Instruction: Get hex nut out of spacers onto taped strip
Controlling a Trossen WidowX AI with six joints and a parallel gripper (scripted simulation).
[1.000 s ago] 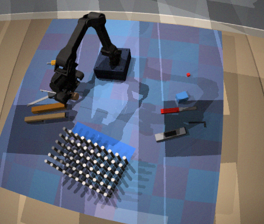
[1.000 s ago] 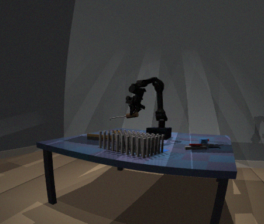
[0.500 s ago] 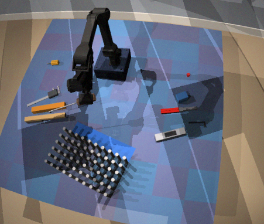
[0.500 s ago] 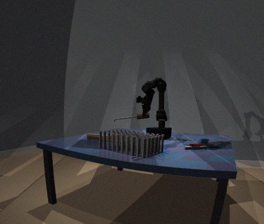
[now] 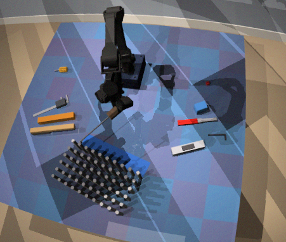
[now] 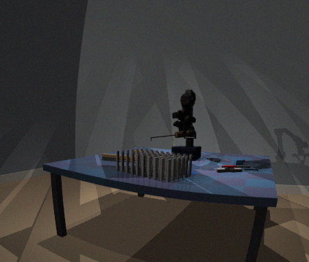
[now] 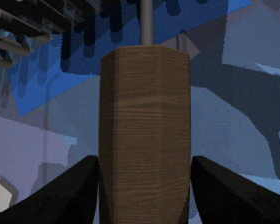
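Right now the blue taped strip is 200 mm below my gripper tip, 140 mm ahead of it and 30 mm to the right of it. Round my gripper tip: hook tool (80 mm ahead, 70 mm to the right, 10 mm below); grey plate (320 mm to the left, 180 mm below, 80 mm ahead); red-handled tool (370 mm to the left, 190 mm below, 70 mm behind).
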